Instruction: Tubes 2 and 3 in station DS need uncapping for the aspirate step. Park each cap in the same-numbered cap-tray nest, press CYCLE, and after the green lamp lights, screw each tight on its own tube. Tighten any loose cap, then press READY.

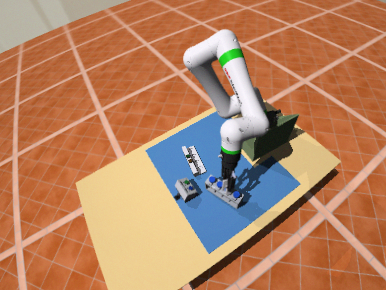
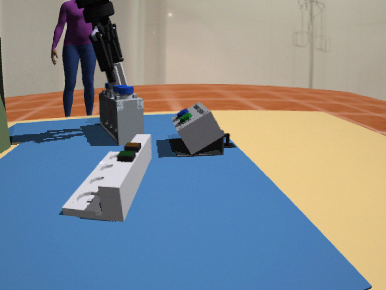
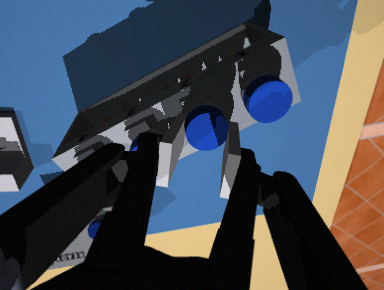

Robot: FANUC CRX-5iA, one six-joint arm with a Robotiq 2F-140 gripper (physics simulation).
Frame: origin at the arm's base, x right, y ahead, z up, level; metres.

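Seen in the pictures: gripper, fingertip midpoint: [image 1: 226, 191] [image 3: 205, 134].
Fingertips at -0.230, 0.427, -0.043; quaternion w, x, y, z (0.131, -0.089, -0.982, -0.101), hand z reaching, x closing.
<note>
Offsets run from my fingertips to a thing's top centre, as dx, dy, dz. "spot": to the spot under its first point. Level surfaces: height alone.
The grey tube rack @[+0.025, -0.002, -0.001] [image 1: 232, 203] [image 2: 127, 121] [image 3: 288, 71] stands on the blue mat @[dz -0.104] [image 1: 218, 224]. Blue caps show on tube 1 [image 1: 212, 179] [image 3: 267, 98] and on the far end tube @[-0.047, -0.033, +0.019] [image 1: 236, 194]. My gripper [image 1: 230, 187] [image 2: 116, 82] [image 3: 205, 134] reaches down onto the rack. Its two pads are shut on tube 2's blue cap @[+0.001, -0.012, +0.018] [image 3: 201, 130], which sits on its tube. Tube 3's cap @[+0.049, +0.008, +0.017] [image 3: 134, 145] is mostly hidden behind my left finger. The white cap tray @[+0.323, +0.033, -0.050] [image 1: 193, 159] [image 2: 124, 184] has empty nests. The button box @[+0.158, +0.175, -0.020] [image 1: 186, 189] [image 2: 199, 130] carries a green button @[+0.182, +0.154, -0.029] [image 2: 185, 117] and a blue button @[+0.137, +0.151, -0.029] [image 2: 182, 111].
A dark green box [image 1: 271, 137] stands behind the arm at the mat's far corner. A person in purple [image 2: 75, 46] stands beyond the table. A small green block @[spot: +0.354, +0.058, -0.051] [image 2: 125, 155] and an amber block @[spot: +0.312, +0.063, -0.051] [image 2: 132, 145] sit on the tray's near end.
</note>
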